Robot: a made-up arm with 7 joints.
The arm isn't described. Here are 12 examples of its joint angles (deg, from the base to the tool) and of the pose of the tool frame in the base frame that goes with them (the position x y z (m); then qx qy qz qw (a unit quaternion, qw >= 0)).
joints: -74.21 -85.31 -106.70 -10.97 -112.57 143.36 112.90
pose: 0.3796 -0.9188 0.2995 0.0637 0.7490 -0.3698 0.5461
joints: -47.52 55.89 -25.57 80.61 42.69 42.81 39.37
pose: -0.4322 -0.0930 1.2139 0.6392 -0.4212 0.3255 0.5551
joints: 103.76 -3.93 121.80 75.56 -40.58 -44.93 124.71
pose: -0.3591 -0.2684 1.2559 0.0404 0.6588 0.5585 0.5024
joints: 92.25 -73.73 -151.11 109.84 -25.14 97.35 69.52
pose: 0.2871 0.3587 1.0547 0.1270 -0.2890 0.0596 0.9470
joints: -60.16 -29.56 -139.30 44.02 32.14 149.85 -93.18
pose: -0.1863 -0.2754 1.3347 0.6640 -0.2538 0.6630 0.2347
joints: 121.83 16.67 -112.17 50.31 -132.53 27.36 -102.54
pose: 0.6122 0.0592 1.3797 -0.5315 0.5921 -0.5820 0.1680
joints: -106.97 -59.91 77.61 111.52 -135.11 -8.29 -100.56
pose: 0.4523 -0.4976 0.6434 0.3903 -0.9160 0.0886 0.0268
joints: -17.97 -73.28 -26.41 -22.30 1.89 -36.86 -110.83
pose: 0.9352 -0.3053 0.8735 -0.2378 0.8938 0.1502 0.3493
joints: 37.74 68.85 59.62 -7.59 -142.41 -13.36 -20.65
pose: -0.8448 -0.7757 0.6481 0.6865 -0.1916 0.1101 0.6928
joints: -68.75 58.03 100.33 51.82 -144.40 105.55 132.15
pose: -0.0947 1.0174 0.7311 -0.3068 0.1518 0.5407 0.7684
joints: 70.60 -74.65 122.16 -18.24 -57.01 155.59 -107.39
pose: 0.5639 0.8330 0.5683 0.1430 -0.0222 0.1724 0.9743
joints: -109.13 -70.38 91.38 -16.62 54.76 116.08 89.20
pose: -0.3774 -0.9016 0.7330 0.0997 0.6409 -0.6938 0.3128
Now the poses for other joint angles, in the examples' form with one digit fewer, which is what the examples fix.
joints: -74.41 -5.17 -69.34 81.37 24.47 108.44 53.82
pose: -0.533 -0.299 1.038 0.048 -0.767 -0.322 0.553
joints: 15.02 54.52 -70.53 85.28 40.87 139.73 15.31
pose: -0.208 -0.635 0.858 0.337 -0.886 0.080 0.307
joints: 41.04 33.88 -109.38 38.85 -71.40 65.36 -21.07
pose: -0.225 -0.634 1.355 0.078 0.120 -0.684 0.715
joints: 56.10 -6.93 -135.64 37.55 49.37 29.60 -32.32
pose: 0.177 -0.360 1.454 0.295 0.035 -0.062 0.953
